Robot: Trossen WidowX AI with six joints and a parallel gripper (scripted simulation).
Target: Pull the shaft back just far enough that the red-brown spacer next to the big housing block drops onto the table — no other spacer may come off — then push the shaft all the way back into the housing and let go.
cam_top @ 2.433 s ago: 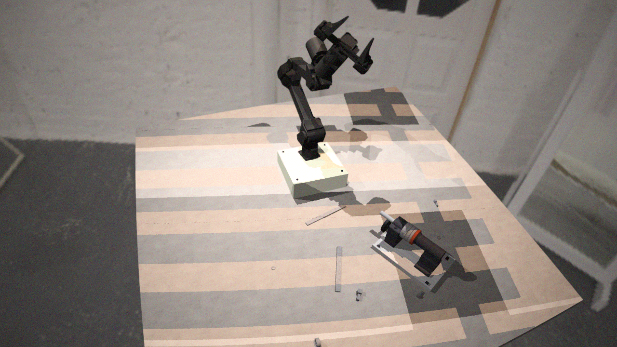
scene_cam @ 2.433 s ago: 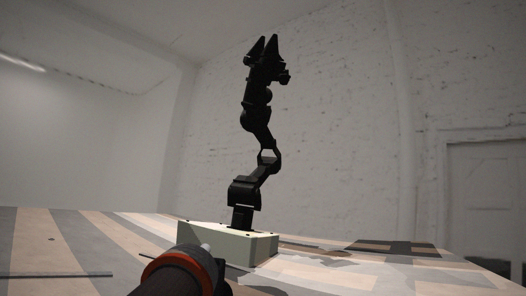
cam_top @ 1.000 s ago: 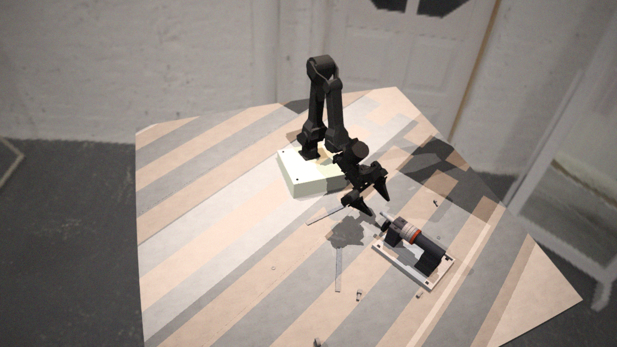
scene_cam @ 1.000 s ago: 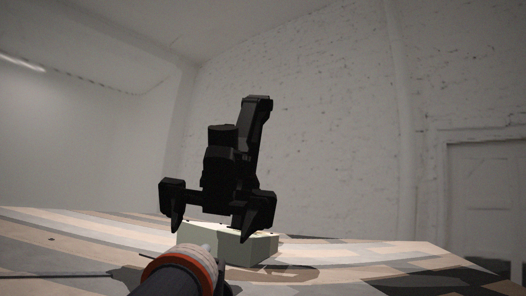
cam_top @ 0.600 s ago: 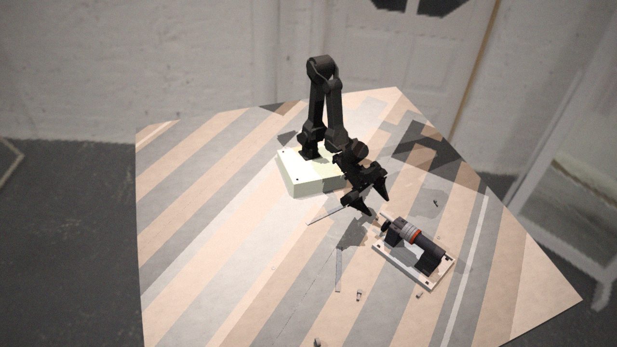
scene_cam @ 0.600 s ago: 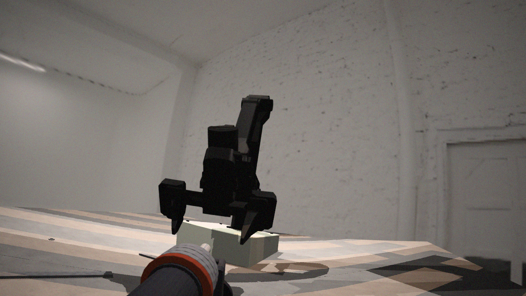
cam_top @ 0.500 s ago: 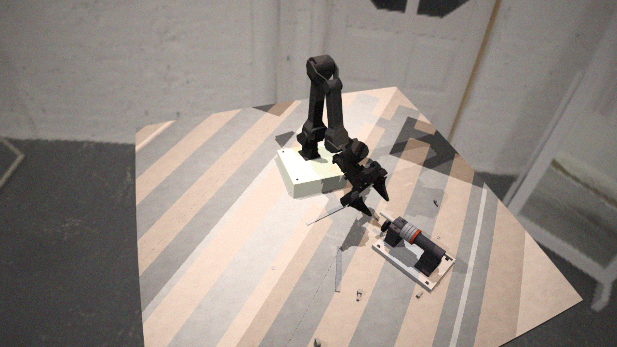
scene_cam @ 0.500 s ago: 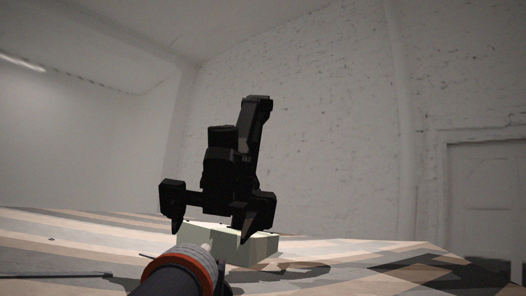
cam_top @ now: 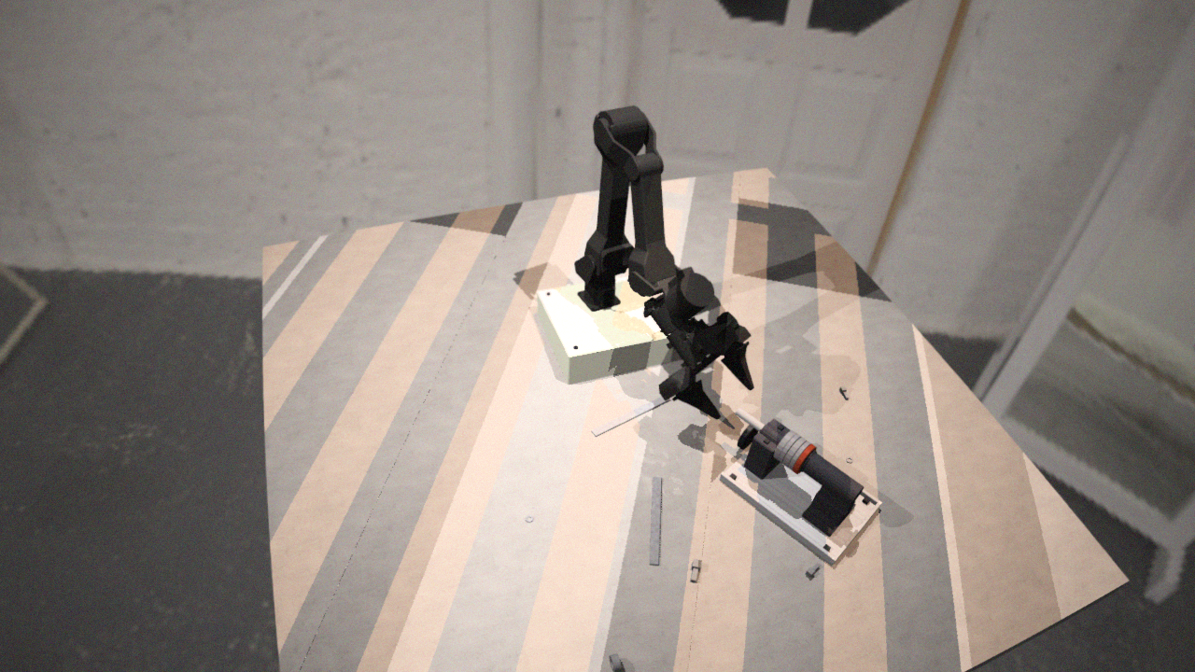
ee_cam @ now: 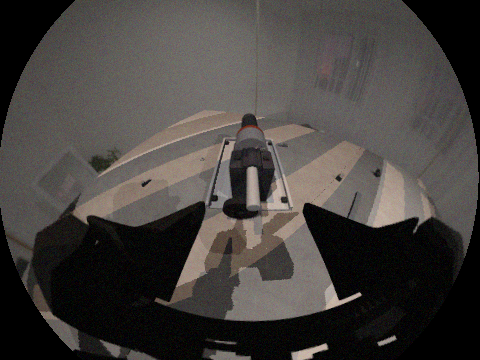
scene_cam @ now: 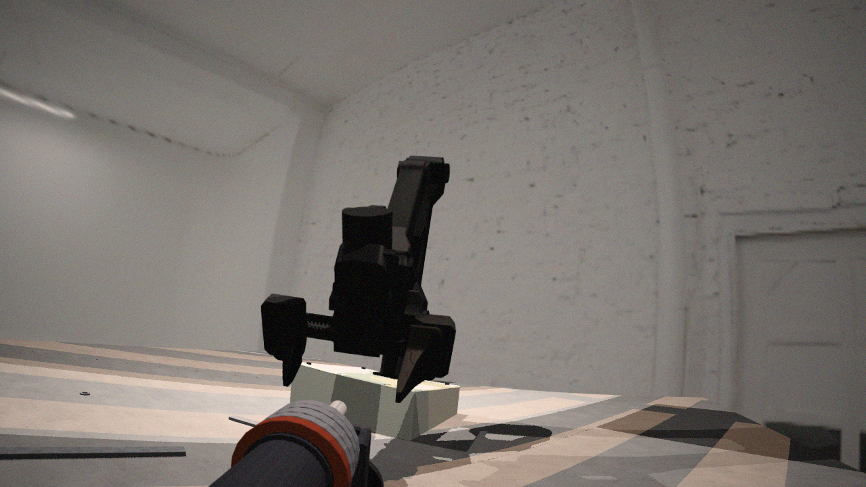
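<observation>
Now: the pale shaft 8 cm ahead of my gripper tip, 3 cm to the left of it and 1 cm below it. Round my gripper tip: red-brown spacer: 14 cm ahead, 4 cm to the left, 1 cm below.
</observation>
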